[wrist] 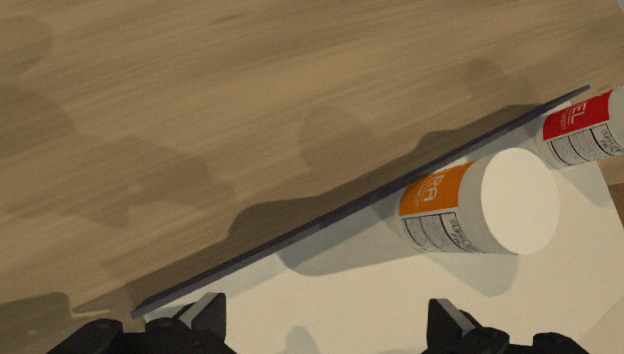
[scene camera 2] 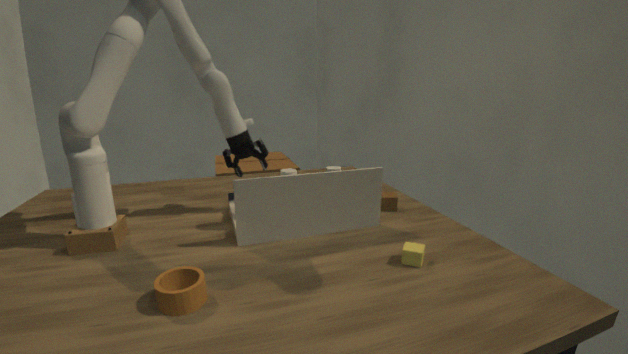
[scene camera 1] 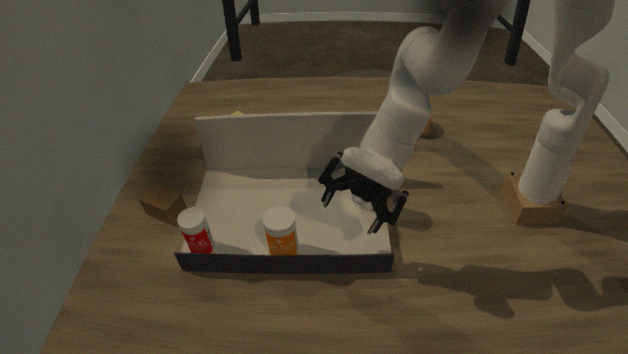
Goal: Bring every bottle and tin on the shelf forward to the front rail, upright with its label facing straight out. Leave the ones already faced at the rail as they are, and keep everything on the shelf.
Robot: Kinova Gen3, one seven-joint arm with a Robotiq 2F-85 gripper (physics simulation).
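Places are measured from the arm's base along level axes (x back, y right, z up), in centimetres.
Pixels of known places: gripper, fingertip midpoint: (wrist: 326,319) (scene camera 2: 253,173) (scene camera 1: 348,217); arm's base, origin of the base link: (scene camera 2: 99,223) (scene camera 1: 536,190).
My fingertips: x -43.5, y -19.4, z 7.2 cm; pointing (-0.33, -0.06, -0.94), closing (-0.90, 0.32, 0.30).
Note:
For each thing: its top centre in the pictures, then the offset to it from my fingertips. "*": a spot on its surface instead.
- dark front rail, surface spot: (wrist: 372,198) * dx -7.0, dy -4.1, dz -7.2 cm
- red-labelled bottle, middle of its top: (scene camera 1: 190,217) (scene camera 2: 333,167) dx -28.9, dy -3.7, dz -0.3 cm
- orange-labelled bottle, middle of its top: (wrist: 522,200) (scene camera 1: 278,217) (scene camera 2: 288,170) dx -12.2, dy -1.6, dz +0.0 cm
- white object, surface spot: (scene camera 1: 358,199) * dx +1.2, dy +11.7, dz -7.1 cm
- wooden block, middle of its top: (scene camera 1: 160,196) (scene camera 2: 383,194) dx -44.2, dy +7.6, dz -8.1 cm
- yellow cube, middle of its top: (scene camera 2: 413,247) (scene camera 1: 235,116) dx -36.9, dy +43.6, dz -9.2 cm
- orange bowl, middle of its top: (scene camera 2: 179,279) (scene camera 1: 415,112) dx +15.2, dy +49.4, dz -8.1 cm
The shelf (scene camera 1: 235,197) (scene camera 2: 307,205) (wrist: 360,295) has a dark front rail (scene camera 1: 325,263) (wrist: 372,198). A red-labelled bottle (scene camera 1: 197,235) (scene camera 2: 333,168) (wrist: 582,125) stands upright at the rail's left end, and an orange-labelled bottle (scene camera 1: 280,235) (scene camera 2: 288,171) (wrist: 440,205) stands upright at its middle; both labels face out in scene camera 1. My gripper (scene camera 1: 349,216) (scene camera 2: 252,171) (wrist: 326,319) is open and empty, above the shelf's right part. A white object (scene camera 1: 358,199), apparently a bottle's base, shows below it at the right rear; the rest is hidden behind my gripper.
A wooden block (scene camera 1: 162,202) (scene camera 2: 389,202) lies left of the shelf. Behind the tall back panel are a yellow cube (scene camera 1: 237,114) (scene camera 2: 413,254) and an orange bowl (scene camera 1: 426,128) (scene camera 2: 181,297). The arm's wooden base (scene camera 1: 540,212) (scene camera 2: 95,240) is right of the shelf.

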